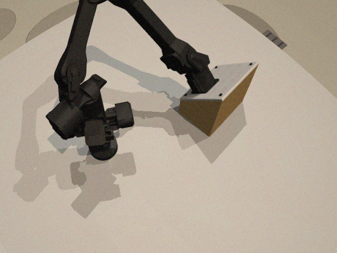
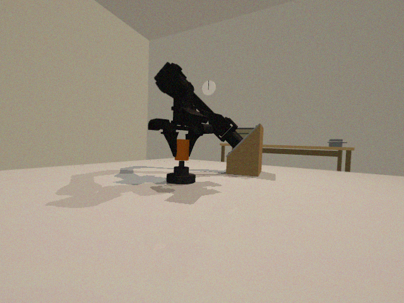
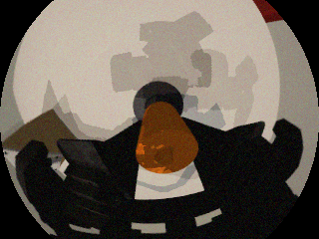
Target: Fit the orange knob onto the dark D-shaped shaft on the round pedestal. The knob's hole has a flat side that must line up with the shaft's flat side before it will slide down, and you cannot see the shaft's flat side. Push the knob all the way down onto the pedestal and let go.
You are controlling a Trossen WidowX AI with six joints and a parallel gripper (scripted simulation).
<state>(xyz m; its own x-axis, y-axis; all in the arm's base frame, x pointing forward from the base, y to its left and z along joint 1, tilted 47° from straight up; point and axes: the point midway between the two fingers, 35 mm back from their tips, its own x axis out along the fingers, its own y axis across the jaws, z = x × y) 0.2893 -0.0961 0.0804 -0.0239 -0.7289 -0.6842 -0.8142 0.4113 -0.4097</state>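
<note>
Now: gripper tip 2 cm below the orange knob. From my gripper tip the other things lie so: round dark pedestal 4 cm below.
</note>
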